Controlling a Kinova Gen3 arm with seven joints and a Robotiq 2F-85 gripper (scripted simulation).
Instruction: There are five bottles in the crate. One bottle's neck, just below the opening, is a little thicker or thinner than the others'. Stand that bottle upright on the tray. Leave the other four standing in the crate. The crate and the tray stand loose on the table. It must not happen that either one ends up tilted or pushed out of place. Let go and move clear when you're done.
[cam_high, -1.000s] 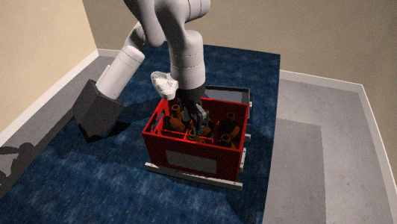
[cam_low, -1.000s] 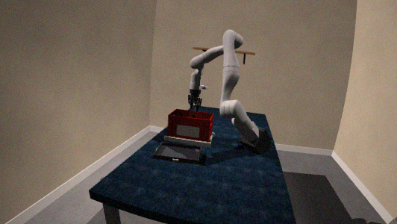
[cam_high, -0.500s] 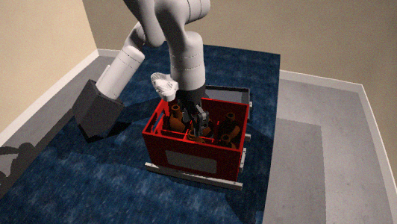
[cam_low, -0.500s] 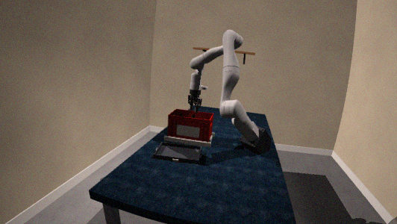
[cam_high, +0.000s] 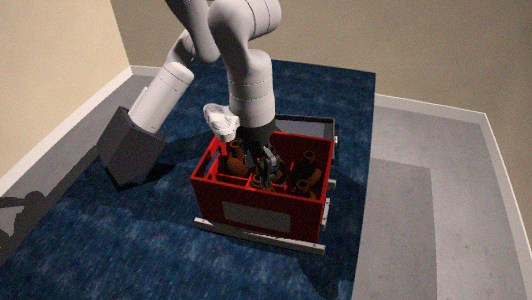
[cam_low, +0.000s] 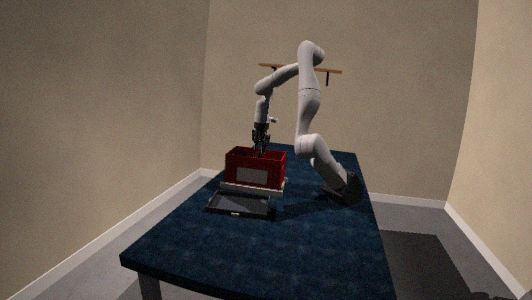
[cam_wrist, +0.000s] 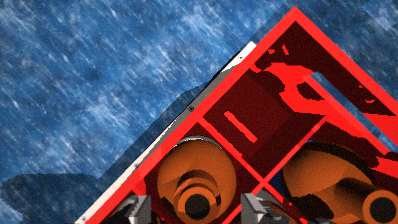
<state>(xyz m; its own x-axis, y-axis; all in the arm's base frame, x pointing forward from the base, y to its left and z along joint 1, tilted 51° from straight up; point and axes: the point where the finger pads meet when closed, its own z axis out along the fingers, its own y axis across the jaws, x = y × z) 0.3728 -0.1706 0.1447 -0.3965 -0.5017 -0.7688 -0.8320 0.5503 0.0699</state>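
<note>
The crate lies 10 cm below my hand, 5 cm to the left of it and 1 cm behind it. From my hand the other things lie so: grey tray 30 cm to the left, 17 cm below, 10 cm behind.
</note>
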